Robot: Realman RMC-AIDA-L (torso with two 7-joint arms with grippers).
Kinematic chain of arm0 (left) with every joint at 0, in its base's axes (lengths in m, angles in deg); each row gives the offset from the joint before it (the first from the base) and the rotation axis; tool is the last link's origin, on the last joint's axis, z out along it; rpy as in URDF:
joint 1: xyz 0 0 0.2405 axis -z
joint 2: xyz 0 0 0 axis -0.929 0.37 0
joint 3: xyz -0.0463 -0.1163 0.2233 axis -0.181 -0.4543 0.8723
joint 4: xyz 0 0 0 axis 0.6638 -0.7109 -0.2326
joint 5: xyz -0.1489 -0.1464 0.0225 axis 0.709 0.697 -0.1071
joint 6: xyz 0 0 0 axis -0.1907 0.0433 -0.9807
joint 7: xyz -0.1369 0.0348 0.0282 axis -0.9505 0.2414 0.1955
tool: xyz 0 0 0 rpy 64.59 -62.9 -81.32
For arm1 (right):
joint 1: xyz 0 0 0.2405 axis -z
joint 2: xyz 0 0 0 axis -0.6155 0.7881 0
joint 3: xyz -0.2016 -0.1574 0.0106 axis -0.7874 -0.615 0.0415
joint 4: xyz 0 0 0 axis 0.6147 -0.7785 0.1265
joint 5: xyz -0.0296 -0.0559 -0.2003 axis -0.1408 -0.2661 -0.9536
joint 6: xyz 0 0 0 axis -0.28 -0.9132 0.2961
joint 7: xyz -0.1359 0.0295 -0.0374 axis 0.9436 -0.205 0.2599
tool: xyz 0 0 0 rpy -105.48 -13.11 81.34
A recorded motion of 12 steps. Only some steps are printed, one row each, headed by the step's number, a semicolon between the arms.
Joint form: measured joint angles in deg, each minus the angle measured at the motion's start. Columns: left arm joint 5, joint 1, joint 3, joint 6, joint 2, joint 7, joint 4; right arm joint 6, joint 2, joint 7, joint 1, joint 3, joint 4, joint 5.
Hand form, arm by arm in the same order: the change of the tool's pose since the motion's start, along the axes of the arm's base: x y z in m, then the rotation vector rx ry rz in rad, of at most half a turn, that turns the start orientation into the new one. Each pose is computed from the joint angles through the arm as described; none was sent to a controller.
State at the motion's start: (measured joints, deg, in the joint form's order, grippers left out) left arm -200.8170 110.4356 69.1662 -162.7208 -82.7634 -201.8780 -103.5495; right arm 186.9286 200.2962 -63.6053 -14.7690 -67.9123 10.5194 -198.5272
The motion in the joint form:
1: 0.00 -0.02 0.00 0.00 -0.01 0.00 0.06; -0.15 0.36 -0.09 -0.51 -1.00 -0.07 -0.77
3: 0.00 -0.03 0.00 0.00 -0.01 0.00 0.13; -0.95 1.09 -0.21 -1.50 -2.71 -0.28 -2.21
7: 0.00 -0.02 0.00 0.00 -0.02 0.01 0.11; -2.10 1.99 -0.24 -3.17 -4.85 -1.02 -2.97
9: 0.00 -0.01 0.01 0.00 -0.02 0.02 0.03; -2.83 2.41 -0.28 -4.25 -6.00 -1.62 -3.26
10: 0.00 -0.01 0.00 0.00 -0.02 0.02 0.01; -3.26 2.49 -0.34 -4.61 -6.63 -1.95 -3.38
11: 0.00 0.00 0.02 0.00 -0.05 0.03 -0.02; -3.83 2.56 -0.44 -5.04 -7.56 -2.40 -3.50
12: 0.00 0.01 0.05 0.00 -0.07 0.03 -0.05; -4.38 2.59 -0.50 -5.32 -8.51 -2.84 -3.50
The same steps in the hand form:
1: -0.0002 -0.0001 -0.0002 -0.0008 -0.0005 0.0010; -0.0031 0.0002 -0.0041 -0.0052 -0.0173 0.0087
3: -0.0004 -0.0002 -0.0004 -0.0017 -0.0010 0.0019; -0.0094 0.0016 -0.0118 -0.0073 -0.0437 0.0288
7: -0.0003 -0.0002 -0.0004 -0.0015 -0.0010 0.0014; -0.0210 0.0030 -0.0232 -0.0225 -0.0638 0.0664
9: -0.0001 -0.0001 -0.0002 -0.0006 -0.0003 0.0001; -0.0281 0.0039 -0.0295 -0.0309 -0.0734 0.0886
10: 0.0000 -0.0001 -0.0002 -0.0002 -0.0003 0.0000; -0.0304 0.0046 -0.0321 -0.0332 -0.0793 0.0966
11: 0.0002 -0.0001 -0.0003 -0.0004 -0.0002 -0.0008; -0.0331 0.0053 -0.0356 -0.0368 -0.0883 0.1068
12: 0.0003 -0.0001 -0.0005 -0.0006 0.0000 -0.0015; -0.0349 0.0057 -0.0390 -0.0418 -0.0967 0.1158

